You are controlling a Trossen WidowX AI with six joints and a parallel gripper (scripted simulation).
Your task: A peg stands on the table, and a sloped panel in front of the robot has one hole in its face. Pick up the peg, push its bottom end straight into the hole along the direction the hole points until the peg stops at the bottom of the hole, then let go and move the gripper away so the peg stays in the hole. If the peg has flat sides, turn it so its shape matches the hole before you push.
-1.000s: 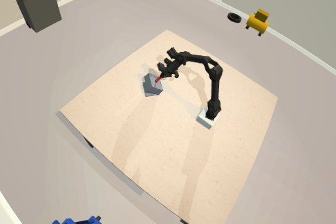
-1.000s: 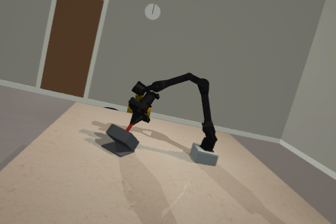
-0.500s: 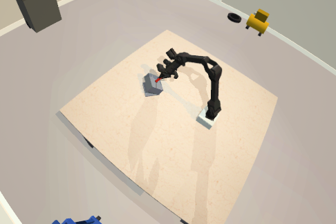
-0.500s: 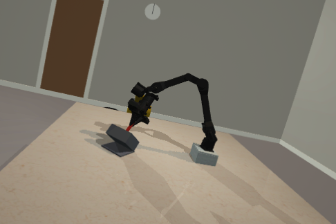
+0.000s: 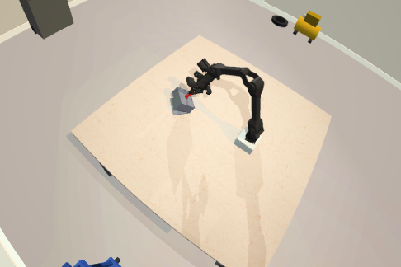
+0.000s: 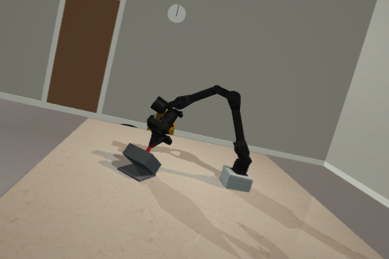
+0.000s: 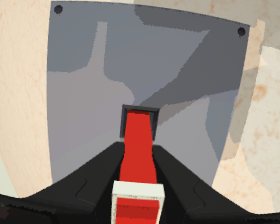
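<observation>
The sloped grey panel is 50 mm below my gripper tip, 30 mm ahead of it and 20 mm to the left of it. Also, from my gripper tip: red square peg: 10 mm to the right, 10 mm behind, 10 mm above.
</observation>
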